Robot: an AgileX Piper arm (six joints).
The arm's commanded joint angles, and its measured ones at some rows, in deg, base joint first. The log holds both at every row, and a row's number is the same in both.
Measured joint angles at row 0:
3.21 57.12 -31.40 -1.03 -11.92 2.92
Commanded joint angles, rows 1 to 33:
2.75 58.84 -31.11 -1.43 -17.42 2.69
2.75 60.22 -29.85 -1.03 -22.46 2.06
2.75 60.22 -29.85 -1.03 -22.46 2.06
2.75 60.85 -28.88 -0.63 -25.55 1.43
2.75 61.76 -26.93 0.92 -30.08 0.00
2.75 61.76 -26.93 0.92 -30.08 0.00
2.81 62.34 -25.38 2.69 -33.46 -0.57
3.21 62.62 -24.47 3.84 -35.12 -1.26
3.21 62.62 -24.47 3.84 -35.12 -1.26
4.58 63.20 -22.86 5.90 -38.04 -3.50
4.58 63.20 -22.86 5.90 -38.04 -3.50
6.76 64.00 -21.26 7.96 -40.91 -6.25
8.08 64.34 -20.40 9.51 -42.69 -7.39
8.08 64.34 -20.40 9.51 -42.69 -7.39
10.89 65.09 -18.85 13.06 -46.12 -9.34
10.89 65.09 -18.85 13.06 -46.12 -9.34
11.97 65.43 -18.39 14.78 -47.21 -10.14
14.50 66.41 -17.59 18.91 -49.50 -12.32
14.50 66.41 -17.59 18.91 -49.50 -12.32
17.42 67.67 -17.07 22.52 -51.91 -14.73
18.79 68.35 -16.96 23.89 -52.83 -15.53
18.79 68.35 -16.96 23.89 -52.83 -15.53
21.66 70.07 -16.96 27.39 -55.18 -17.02
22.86 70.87 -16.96 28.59 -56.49 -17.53
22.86 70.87 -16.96 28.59 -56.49 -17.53
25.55 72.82 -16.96 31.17 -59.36 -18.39
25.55 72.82 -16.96 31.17 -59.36 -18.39
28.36 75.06 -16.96 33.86 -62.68 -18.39
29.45 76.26 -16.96 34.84 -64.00 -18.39
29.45 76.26 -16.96 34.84 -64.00 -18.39
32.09 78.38 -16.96 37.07 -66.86 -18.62
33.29 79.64 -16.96 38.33 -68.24 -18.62
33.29 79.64 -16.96 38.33 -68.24 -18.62
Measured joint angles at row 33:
30.42 77.23 -17.02 34.95 -63.66 -17.76
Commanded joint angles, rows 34 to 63:
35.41 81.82 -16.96 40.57 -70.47 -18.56
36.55 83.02 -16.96 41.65 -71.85 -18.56
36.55 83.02 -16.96 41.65 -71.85 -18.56
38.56 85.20 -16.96 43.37 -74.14 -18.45
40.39 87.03 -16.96 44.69 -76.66 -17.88
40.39 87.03 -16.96 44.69 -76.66 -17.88
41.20 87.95 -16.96 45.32 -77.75 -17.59
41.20 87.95 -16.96 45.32 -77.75 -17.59
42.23 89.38 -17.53 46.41 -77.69 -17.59
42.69 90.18 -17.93 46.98 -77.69 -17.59
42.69 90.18 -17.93 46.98 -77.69 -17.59
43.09 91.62 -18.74 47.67 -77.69 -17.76
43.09 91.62 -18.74 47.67 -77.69 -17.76
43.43 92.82 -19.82 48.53 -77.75 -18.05
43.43 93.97 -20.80 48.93 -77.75 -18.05
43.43 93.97 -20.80 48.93 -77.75 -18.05
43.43 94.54 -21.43 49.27 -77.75 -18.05
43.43 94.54 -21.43 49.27 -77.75 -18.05
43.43 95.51 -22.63 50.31 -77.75 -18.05
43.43 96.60 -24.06 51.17 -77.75 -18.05
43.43 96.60 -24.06 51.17 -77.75 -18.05
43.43 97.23 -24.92 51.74 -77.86 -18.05
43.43 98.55 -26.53 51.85 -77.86 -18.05
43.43 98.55 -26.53 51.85 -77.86 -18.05
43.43 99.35 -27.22 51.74 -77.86 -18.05
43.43 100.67 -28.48 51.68 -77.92 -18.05
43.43 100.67 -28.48 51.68 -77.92 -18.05
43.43 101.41 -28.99 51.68 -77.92 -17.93
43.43 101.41 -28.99 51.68 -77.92 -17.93
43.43 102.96 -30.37 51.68 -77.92 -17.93
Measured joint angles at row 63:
43.32 101.24 -28.53 51.68 -69.27 -17.76
